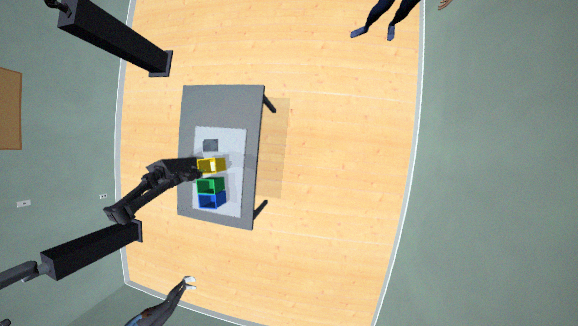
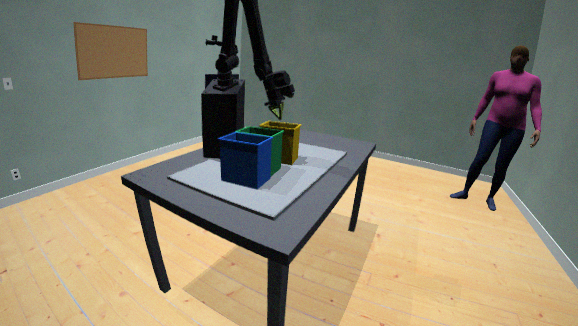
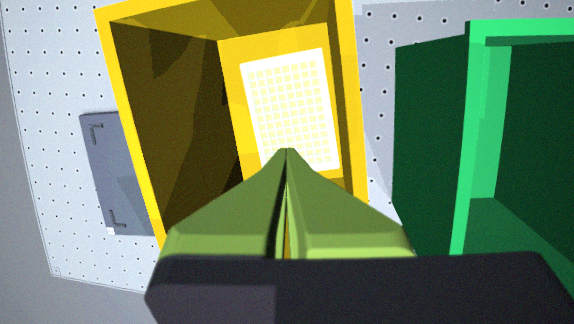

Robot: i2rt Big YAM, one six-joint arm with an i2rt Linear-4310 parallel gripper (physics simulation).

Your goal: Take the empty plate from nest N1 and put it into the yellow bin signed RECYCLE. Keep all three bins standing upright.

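Places are measured from the arm's base along level axes (x ahead, y left, z up), in metres.
Pixels of known places: gripper, between the fingertips: [image 1: 205, 170] [image 2: 280, 119] [image 3: 286, 160]; arm's base, origin of its link: [image 1: 160, 172] [image 2: 225, 85].
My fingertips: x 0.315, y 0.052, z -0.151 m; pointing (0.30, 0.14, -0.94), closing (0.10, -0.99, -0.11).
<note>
For each thing: its top centre in the pictures, then the offset to it from my fingertips. "*": a spot on its surface instead. Level surfaces: height alone.
- yellow bin, centre of its top: [image 3: 241, 160] [image 2: 280, 124] [image 1: 206, 166] 0.032 m down, 0.013 m back, 0.027 m left
- flat dark grey pad, a spot on its surface: [image 3: 107, 170] * 0.200 m down, 0.107 m back, 0.237 m left
- green bin, centre of its top: [image 2: 259, 131] [image 1: 205, 186] 0.032 m down, 0.010 m back, 0.154 m right
- blue bin, centre of its top: [image 2: 245, 137] [image 1: 207, 201] 0.032 m down, 0.017 m ahead, 0.282 m right
- grey table, height of its surface: 0.225 m down
The yellow bin [image 1: 220, 165] [image 2: 291, 145] [image 3: 132, 135] stands upright on the light mat, beside the green bin. The white plate with its grid of wells [image 3: 292, 105] lies flat on the floor of the yellow bin. My gripper [image 2: 279, 117] [image 3: 286, 160] is shut with nothing between its green fingers, and hangs above the yellow bin's opening. A flat dark grey pad [image 1: 210, 145] [image 3: 107, 170] lies on the mat on the far side of the yellow bin from the green one; no plate shows on it. The fingers hide part of the plate's near edge. No RECYCLE sign or N1 label is readable.
The green bin [image 1: 218, 185] [image 2: 276, 156] [image 3: 466, 150] and the blue bin [image 1: 220, 200] [image 2: 245, 162] stand upright side by side on the pegboard mat [image 1: 234, 140] [image 2: 310, 185] [image 3: 60, 75]. The mat lies on the grey table [image 1: 220, 105] [image 2: 200, 210]. A person [image 2: 512, 100] stands beyond the table.
</note>
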